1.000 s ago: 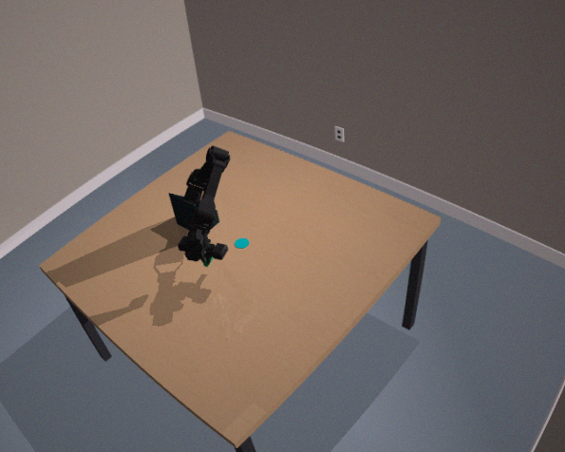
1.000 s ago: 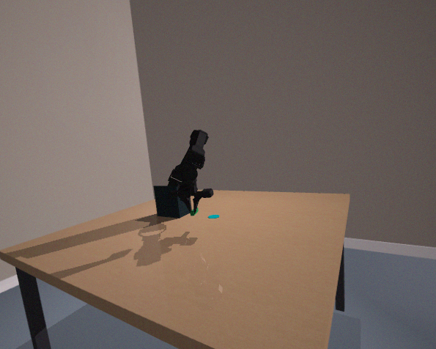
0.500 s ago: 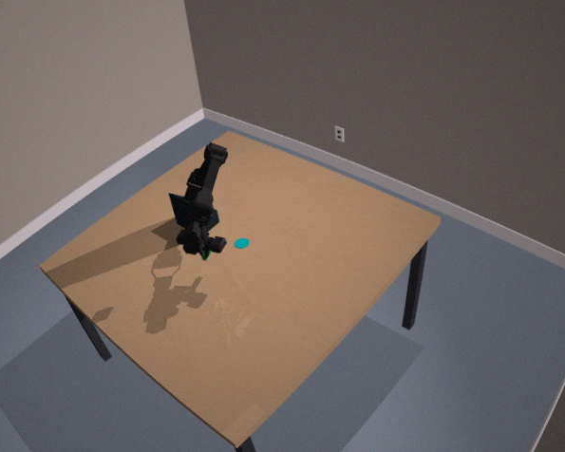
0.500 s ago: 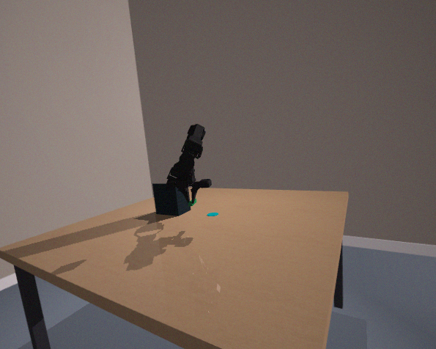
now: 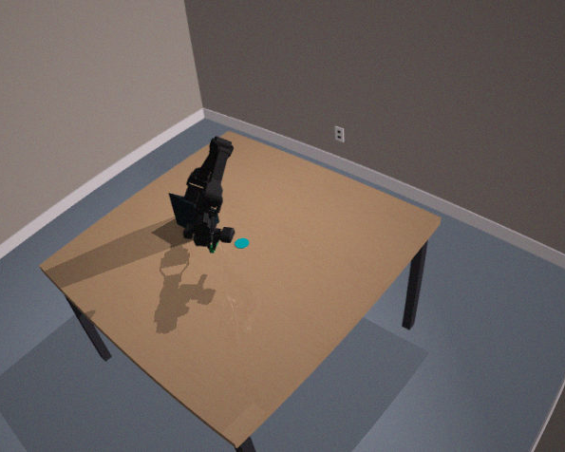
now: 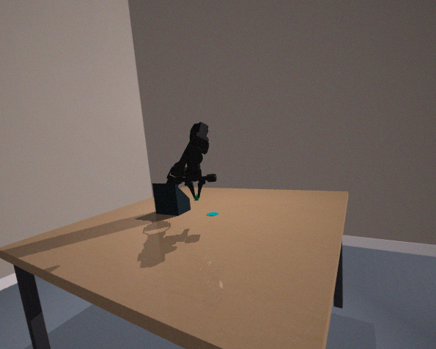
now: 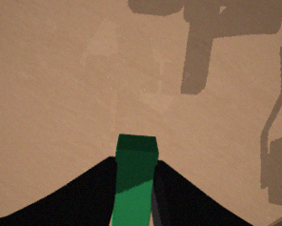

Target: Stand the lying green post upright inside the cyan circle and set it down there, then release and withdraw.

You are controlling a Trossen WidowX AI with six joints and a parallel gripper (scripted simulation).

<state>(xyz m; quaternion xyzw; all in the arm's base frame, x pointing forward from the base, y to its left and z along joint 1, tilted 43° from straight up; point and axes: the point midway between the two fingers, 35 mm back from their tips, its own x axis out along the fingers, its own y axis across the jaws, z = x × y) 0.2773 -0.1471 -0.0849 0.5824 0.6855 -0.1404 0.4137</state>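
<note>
Right now my gripper tip is 180 mm to the right of the cyan circle, 130 mm above it and 30 mm past it. Round my gripper tip: green post (20 mm to the left, 10 mm behind).
</note>
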